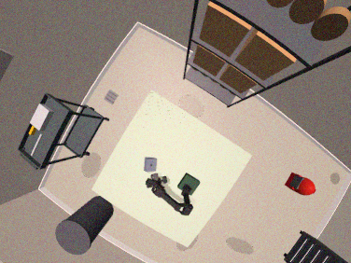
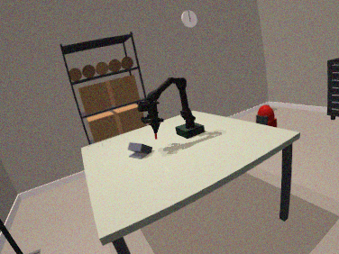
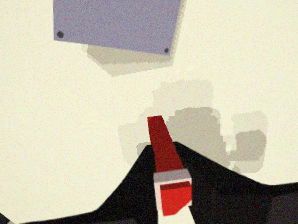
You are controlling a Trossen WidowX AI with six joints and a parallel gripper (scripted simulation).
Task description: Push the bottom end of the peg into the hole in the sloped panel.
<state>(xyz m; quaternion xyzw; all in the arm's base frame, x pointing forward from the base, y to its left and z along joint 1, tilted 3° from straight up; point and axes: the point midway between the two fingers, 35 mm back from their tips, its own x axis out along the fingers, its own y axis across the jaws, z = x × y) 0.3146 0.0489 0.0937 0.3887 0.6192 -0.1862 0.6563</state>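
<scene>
My gripper tip is now 12 cm short of the grey sloped panel, 9 cm above it and 7 cm to the left of it. Also, from my gripper tip: red peg: 2 cm above.
</scene>
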